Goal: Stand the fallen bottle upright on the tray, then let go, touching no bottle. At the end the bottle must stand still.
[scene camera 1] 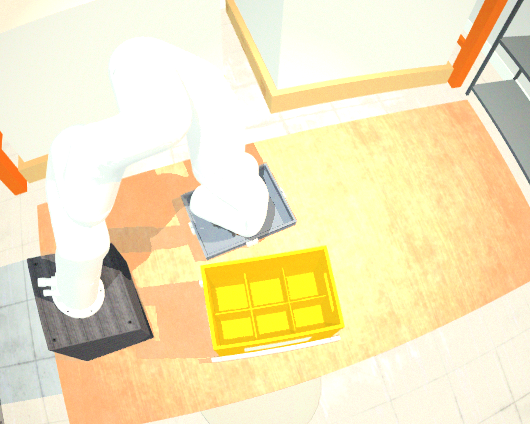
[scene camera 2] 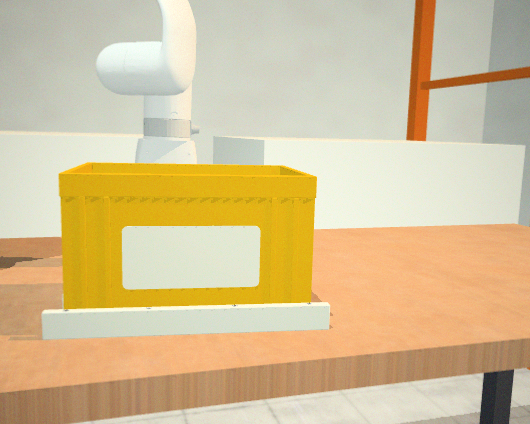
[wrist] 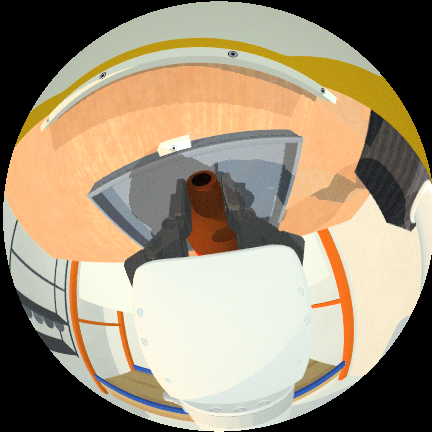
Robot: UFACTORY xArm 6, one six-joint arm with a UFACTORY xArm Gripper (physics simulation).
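Seen in the pictures: gripper, fingertip midpoint: [wrist: 204,186]; arm's base, link origin: [scene camera 1: 77,291].
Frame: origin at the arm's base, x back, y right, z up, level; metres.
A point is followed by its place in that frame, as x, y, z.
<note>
The brown bottle [wrist: 207,207] {-0.395, -0.147, -0.128} shows in the wrist view with its open mouth toward the camera, and its body runs back under the white hand. My gripper [wrist: 204,186] {-0.396, -0.141, -0.149} is shut on the bottle, with one dark finger on each side of its neck. The grey tray [scene camera 1: 216,246] {-0.330, -0.117, -0.180} [wrist: 150,187] {-0.459, -0.160, -0.180} lies below, seen past the fingers. In scene camera 1 the arm covers the bottle and the fingers. In scene camera 2 the crate hides the tray and bottle. The bottle's base is hidden, and I cannot tell its exact tilt or whether it touches the tray.
A yellow divided crate [scene camera 1: 209,310] {-0.290, 0.085, -0.009} [scene camera 2: 190,211] {-0.416, 0.174, -0.049} [wrist: 395,95] stands close beside the tray. A white strip [scene camera 1: 275,349] {-0.416, 0.179, -0.155} [scene camera 2: 185,320] {-0.410, 0.186, -0.168} [wrist: 200,54] runs along the table by the crate. A small white block [scene camera 1: 251,242] {-0.420, -0.106, -0.169} [wrist: 175,145] {-0.420, -0.105, -0.170} touches the tray's edge. The arm's dark base [scene camera 1: 125,322] {-0.097, 0.076, -0.036} [wrist: 387,185] {-0.093, -0.073, -0.095} stands nearby.
</note>
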